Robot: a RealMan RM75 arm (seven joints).
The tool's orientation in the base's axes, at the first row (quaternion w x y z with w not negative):
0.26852, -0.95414, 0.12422, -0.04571
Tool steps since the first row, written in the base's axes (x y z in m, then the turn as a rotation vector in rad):
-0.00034, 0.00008, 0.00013, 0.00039, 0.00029, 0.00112
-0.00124, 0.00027, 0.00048, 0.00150, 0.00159, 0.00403
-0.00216, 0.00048, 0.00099, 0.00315, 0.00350, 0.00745
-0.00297, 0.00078, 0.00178, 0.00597, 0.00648, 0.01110
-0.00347, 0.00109, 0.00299, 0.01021, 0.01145, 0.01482
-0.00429, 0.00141, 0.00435, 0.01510, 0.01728, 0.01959
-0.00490, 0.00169, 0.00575, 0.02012, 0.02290, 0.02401
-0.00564, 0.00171, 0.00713, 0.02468, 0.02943, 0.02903
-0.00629, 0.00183, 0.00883, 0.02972, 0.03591, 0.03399
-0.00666, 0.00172, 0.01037, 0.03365, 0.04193, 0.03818
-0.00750, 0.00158, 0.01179, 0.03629, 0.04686, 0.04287
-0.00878, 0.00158, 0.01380, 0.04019, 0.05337, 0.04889
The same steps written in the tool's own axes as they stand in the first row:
-0.00035, -0.00006, -0.00012, 0.00032, -0.00091, -0.00075
-0.00126, -0.00021, -0.00046, 0.00111, -0.00374, -0.00240
-0.00219, -0.00046, -0.00094, 0.00228, -0.00746, -0.00411
-0.00303, -0.00094, -0.00158, 0.00429, -0.01243, -0.00529
-0.00357, -0.00173, -0.00253, 0.00716, -0.01938, -0.00531
-0.00442, -0.00253, -0.00366, 0.01045, -0.02772, -0.00570
-0.00505, -0.00336, -0.00480, 0.01392, -0.03574, -0.00588
-0.00574, -0.00395, -0.00608, 0.01671, -0.04473, -0.00618
-0.00637, -0.00480, -0.00757, 0.01998, -0.05374, -0.00638
-0.00666, -0.00544, -0.00899, 0.02229, -0.06174, -0.00633
-0.00741, -0.00588, -0.01040, 0.02364, -0.06882, -0.00744
-0.00860, -0.00667, -0.01231, 0.02582, -0.07817, -0.00871

